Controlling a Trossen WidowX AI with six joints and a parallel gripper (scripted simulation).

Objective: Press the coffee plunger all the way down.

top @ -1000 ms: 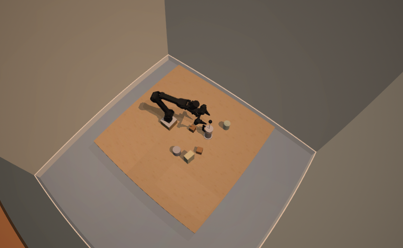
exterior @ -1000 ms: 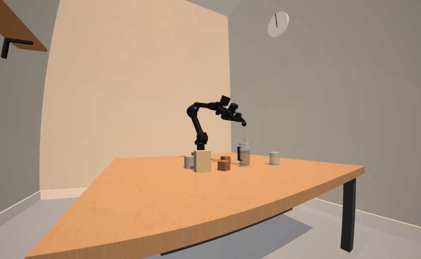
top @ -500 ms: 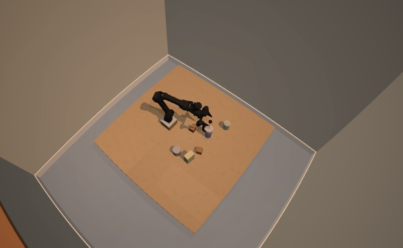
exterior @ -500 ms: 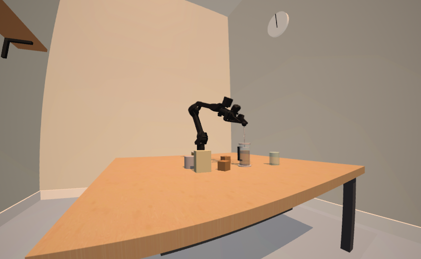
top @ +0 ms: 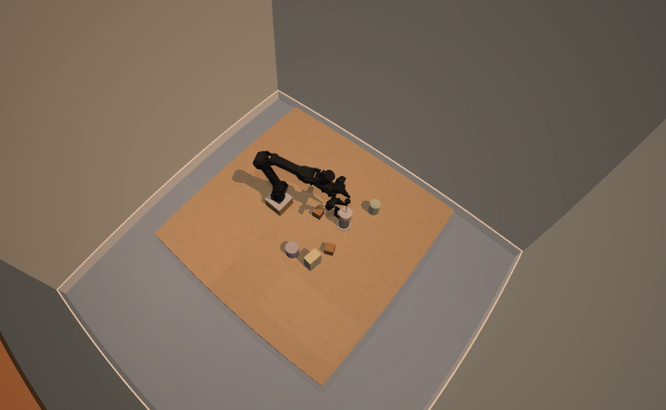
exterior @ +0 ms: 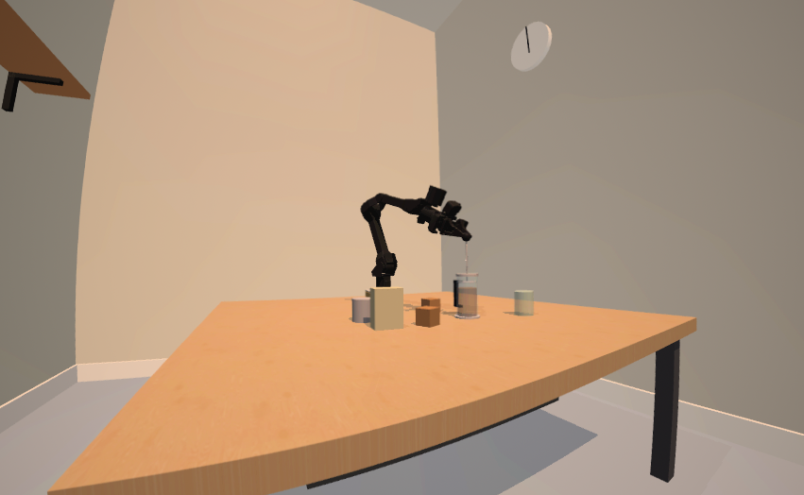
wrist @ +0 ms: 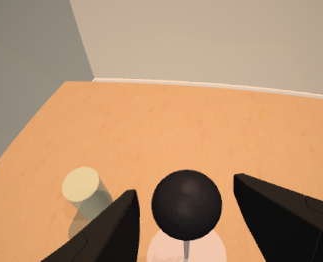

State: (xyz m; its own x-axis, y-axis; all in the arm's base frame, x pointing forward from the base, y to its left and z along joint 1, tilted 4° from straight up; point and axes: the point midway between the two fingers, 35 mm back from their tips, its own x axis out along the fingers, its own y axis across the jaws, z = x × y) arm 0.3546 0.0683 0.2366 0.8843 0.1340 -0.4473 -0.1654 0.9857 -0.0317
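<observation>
Now: the coffee press 20 mm behind my gripper tip and 130 mm below it.
</observation>
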